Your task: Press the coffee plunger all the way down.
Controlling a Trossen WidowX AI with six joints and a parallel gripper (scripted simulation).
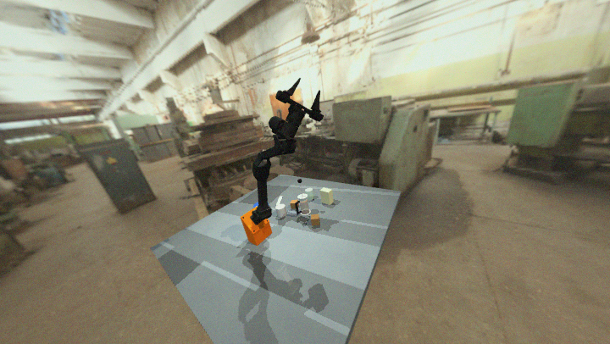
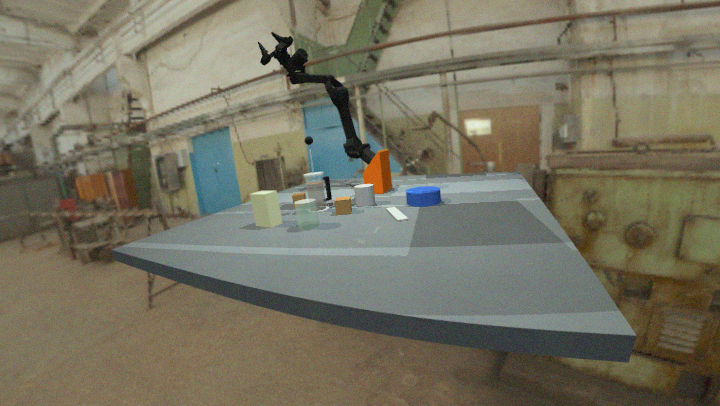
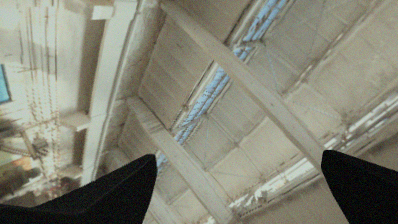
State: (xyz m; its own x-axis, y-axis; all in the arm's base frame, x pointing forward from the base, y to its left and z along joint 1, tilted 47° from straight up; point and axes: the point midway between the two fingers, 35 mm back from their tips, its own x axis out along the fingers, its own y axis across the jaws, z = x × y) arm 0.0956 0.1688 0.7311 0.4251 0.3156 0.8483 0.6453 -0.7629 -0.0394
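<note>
Right now the coffee press is 660 mm below my gripper tip, 330 mm to the left of it and 200 mm ahead of it. The rest, counted from my gripper tip: pale yellow block: 730 mm below, 390 mm ahead, 240 mm to the left; then grey cylinder: 750 mm below, 470 mm to the left, 120 mm ahead; then pale green cylinder: 750 mm below, 400 mm to the left, 400 mm ahead.
</note>
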